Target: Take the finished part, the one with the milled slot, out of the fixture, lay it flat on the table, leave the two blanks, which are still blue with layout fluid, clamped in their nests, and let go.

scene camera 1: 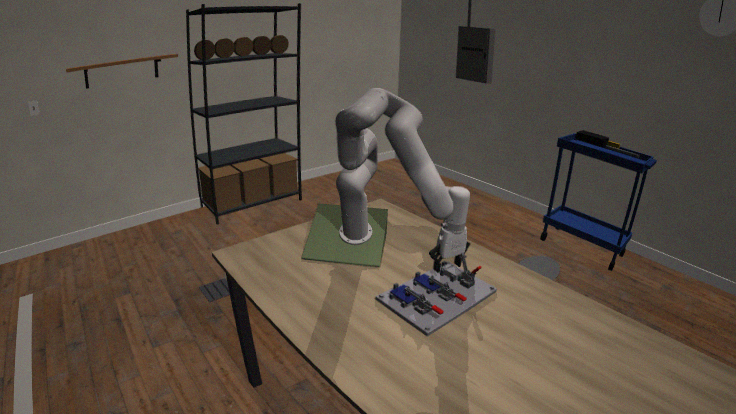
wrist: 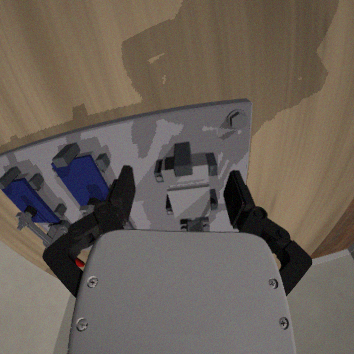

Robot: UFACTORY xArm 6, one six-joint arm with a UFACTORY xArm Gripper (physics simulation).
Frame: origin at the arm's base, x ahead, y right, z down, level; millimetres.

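Seen in the pictures: gripper, fingertip midpoint: (scene camera 1: 446,267) (wrist: 180,179); arm's base at its link origin: (scene camera 1: 355,232).
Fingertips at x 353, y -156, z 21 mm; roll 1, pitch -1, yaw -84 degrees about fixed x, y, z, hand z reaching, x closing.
Note:
Offsets run from my fingertips to a thing's top centre. "pt": to the spot under its first point. Level surfaces: height alone.
The finished part {dx +20, dy -7, dz -2 mm} (scene camera 1: 451,271) (wrist: 189,199), pale grey with a slot across it, lies in its nest at one end of the fixture plate (scene camera 1: 406,311) (wrist: 147,205). Its toggle clamp {pt dx +98, dy -6, dz -3 mm} (scene camera 1: 467,279) (wrist: 195,224) is swung back, the arm standing up off the part. Two blue blanks, one {dx +23, dy +103, dz +8 mm} (scene camera 1: 425,281) (wrist: 80,179) in the middle nest and one {dx +40, dy +212, dz +3 mm} (scene camera 1: 403,294) (wrist: 29,199) in the far nest, sit under lowered clamps. My gripper (scene camera 1: 447,263) (wrist: 180,179) is open and empty, pointing down, low over the finished part, its fingers on either side; its exact height is unclear.
Red clamp handles {pt dx +129, dy -11, dz -62 mm} (scene camera 1: 477,268) {dx +161, dy +88, dz -13 mm} (scene camera 1: 460,296) {pt dx +176, dy +202, dz -16 mm} (scene camera 1: 436,309) stick out from the plate's clamp side. One finger is close to the middle blank in the wrist view. The wooden table {dz +39 mm} (scene camera 1: 555,350) (wrist: 45,60) surrounds the plate. A green mat (scene camera 1: 319,247) lies under the arm's base.

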